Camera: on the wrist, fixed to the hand. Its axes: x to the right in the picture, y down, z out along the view.
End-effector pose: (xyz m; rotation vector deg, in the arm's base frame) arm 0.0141 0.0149 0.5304 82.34 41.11 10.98
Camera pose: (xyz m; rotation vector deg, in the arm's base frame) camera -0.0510 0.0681 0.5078 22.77 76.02 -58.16
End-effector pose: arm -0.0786 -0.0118 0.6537 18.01 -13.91 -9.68
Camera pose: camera -0.0762 -0.0161 0.5667 10.66 -9.97 -98.97
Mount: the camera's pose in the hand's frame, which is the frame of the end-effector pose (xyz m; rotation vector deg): -0.0150 -0.0320 -0.0796 -13.38 -13.79 -86.93
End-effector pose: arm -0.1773 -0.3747 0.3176 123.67 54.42 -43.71
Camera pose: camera -0.1916 -0.3045 0.3672 44.75 133.88 -78.88
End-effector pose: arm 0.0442 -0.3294 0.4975 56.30 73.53 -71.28
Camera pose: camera 0.0037 -0.2532 0.5094 -31.14 110.76 -120.12
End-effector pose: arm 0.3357 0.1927 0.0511 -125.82 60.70 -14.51
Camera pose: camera 0.3108 0.1789 0.1334 -154.11 -52.20 -27.72
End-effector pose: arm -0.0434 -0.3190 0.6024 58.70 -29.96 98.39
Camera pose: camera -0.0431 -0.2556 0.5427 56.94 0.69 10.69
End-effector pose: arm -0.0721 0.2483 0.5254 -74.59 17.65 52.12
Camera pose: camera -0.0359 0.1697 0.5349 -68.03 -52.87 -13.24
